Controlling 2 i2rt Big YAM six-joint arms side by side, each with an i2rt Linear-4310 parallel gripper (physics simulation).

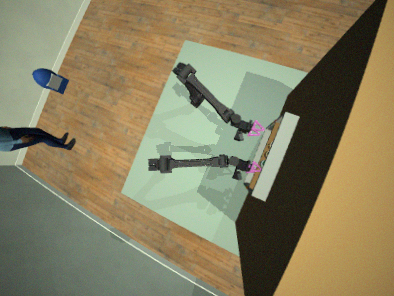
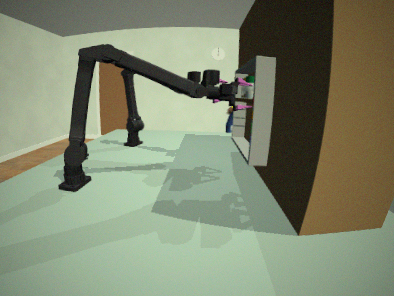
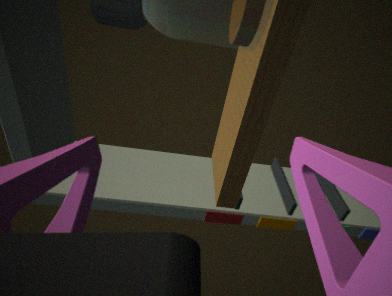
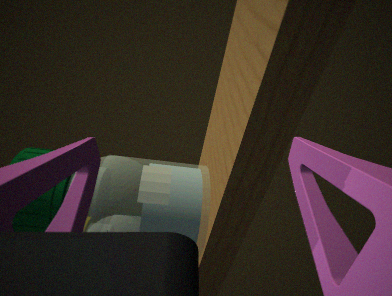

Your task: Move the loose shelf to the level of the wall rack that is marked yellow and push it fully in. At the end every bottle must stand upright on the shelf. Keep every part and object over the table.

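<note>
The loose wooden shelf (image 1: pixel 274 135) (image 3: pixel 237 120) (image 4: pixel 240 75) sits in the white wall rack (image 1: pixel 275 157) (image 2: pixel 263 115) (image 3: pixel 150 167); its end is at the red mark (image 3: pixel 224 217), beside the yellow mark (image 3: pixel 276 223). A clear bottle with a green cap (image 4: pixel 175 195) (image 2: pixel 247 91) and a dark-capped bottle (image 3: pixel 190 20) stand upright on it. Part of a yellow cap (image 4: pixel 88 221) shows; other bottles are partly hidden. My left gripper (image 1: pixel 261 129) (image 3: pixel 195 147) is open, fingers above and below the shelf near its end. My right gripper (image 1: pixel 259 167) (image 2: pixel 244 94) (image 4: pixel 194 148) is open, fingers likewise above and below the shelf.
The rack hangs on a dark wall (image 1: pixel 300 165) (image 2: pixel 295 100) above the pale green table (image 1: pixel 220 230) (image 2: pixel 125 250). Dark slanted guides (image 3: pixel 284 186) line the rack's side panel beyond the shelf's end. Green and blue (image 3: pixel 369 233) marks follow the yellow one.
</note>
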